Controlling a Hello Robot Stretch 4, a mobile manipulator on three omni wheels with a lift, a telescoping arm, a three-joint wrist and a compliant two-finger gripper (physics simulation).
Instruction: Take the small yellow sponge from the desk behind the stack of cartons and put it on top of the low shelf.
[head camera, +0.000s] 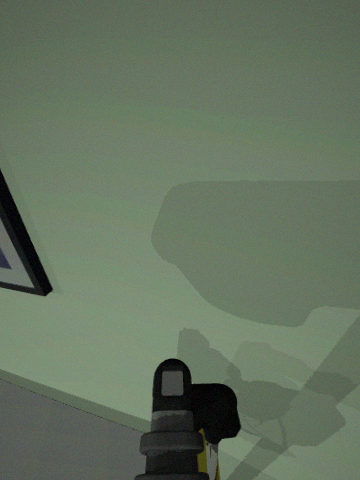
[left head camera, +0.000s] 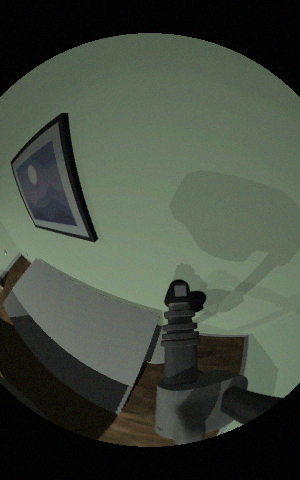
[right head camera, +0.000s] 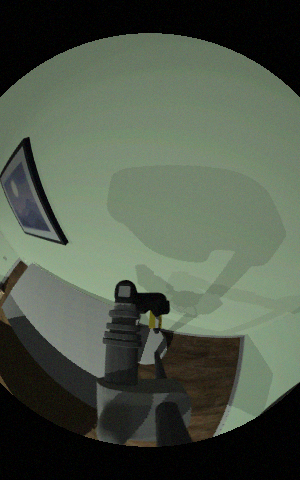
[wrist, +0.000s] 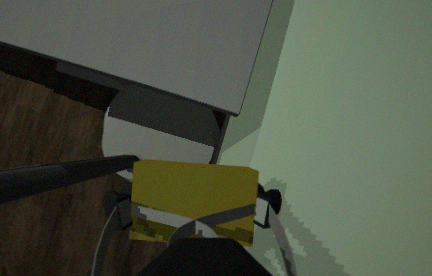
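Pixels of known places: gripper, fingertip midpoint: (head camera: 204, 456) (wrist: 191, 197); robot's base at its link origin: (left head camera: 155, 343) (right head camera: 146, 344) (wrist: 168, 133).
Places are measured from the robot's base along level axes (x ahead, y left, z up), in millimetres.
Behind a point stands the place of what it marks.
The yellow sponge (wrist: 195, 177) @[x 110, y -111, z 845 mm] (right head camera: 152, 319) @[x 99, y -121, z 845 mm] (head camera: 202, 452) @[x 104, y -127, z 845 mm] is held between the two fingertips of my gripper (wrist: 191, 197) @[x 107, y -134, z 799 mm], which is shut on it. In the wrist view the sponge is above the floor and the pale round base, beside the desk's corner. The grey desk (wrist: 150, 40) @[x 37, y 78, z 681 mm] (left head camera: 90, 320) @[x 78, y 427, z 681 mm] (right head camera: 60, 310) @[x 115, y 605, z 681 mm] (head camera: 60, 425) @[x 220, y 343, z 681 mm] lies to the left of the arm in the head views. A dark brown surface (left head camera: 45, 375) @[x -512, y 770, z 612 mm], apparently the side of the carton stack, shows along the desk's far side. The low shelf cannot be made out.
The green wall (head camera: 100, 150) @[x 229, y 11, z 1519 mm] (wrist: 350, 100) @[x 210, y -56, z 898 mm] is close in front, and right of the gripper in the wrist view. A framed picture (left head camera: 50, 185) @[x 298, y 344, z 1463 mm] (right head camera: 27, 200) @[x 299, y 350, z 1452 mm] hangs at the left. Wood floor (right head camera: 200, 365) @[x -309, y -567, z -39 mm] (wrist: 40, 125) @[x -559, y 25, z -39 mm] shows beside the desk. My pale round base (wrist: 155, 137) @[x -22, y -30, z 184 mm] is below the sponge.
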